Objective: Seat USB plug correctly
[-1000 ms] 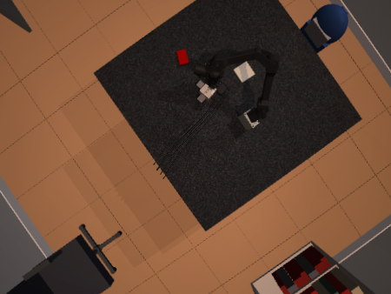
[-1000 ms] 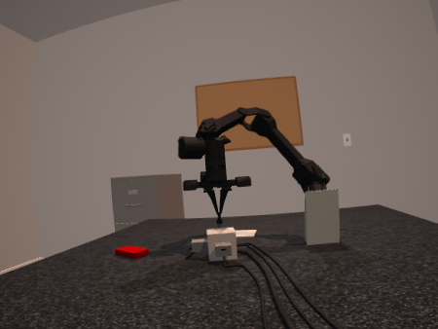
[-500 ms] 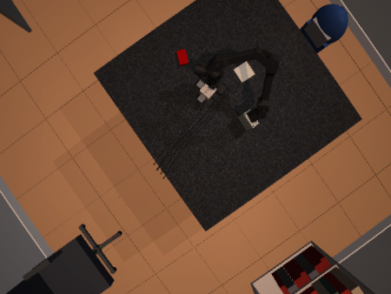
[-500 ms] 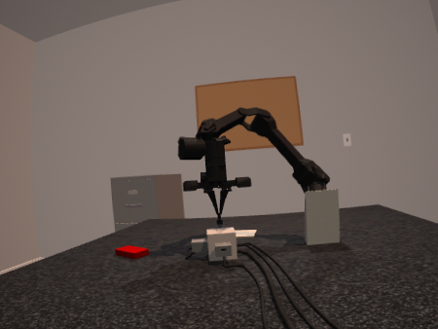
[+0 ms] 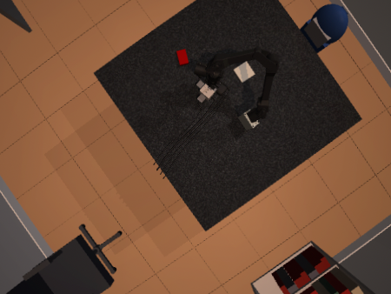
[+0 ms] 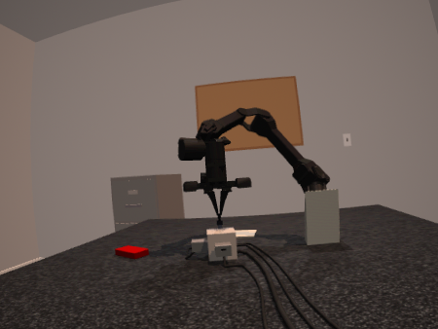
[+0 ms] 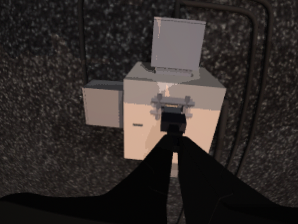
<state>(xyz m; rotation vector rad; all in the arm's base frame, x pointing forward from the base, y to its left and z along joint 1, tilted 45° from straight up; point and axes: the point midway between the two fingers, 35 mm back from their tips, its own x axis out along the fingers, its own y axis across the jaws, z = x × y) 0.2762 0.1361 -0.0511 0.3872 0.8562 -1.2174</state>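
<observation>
Right now my gripper tip is 20 mm above the small dark USB plug. Round my gripper tip: metal-framed socket: 50 mm below; then white flat pad: 260 mm to the right, 110 mm below, 10 mm ahead; then red block: 280 mm ahead, 110 mm below, 50 mm to the left.
</observation>
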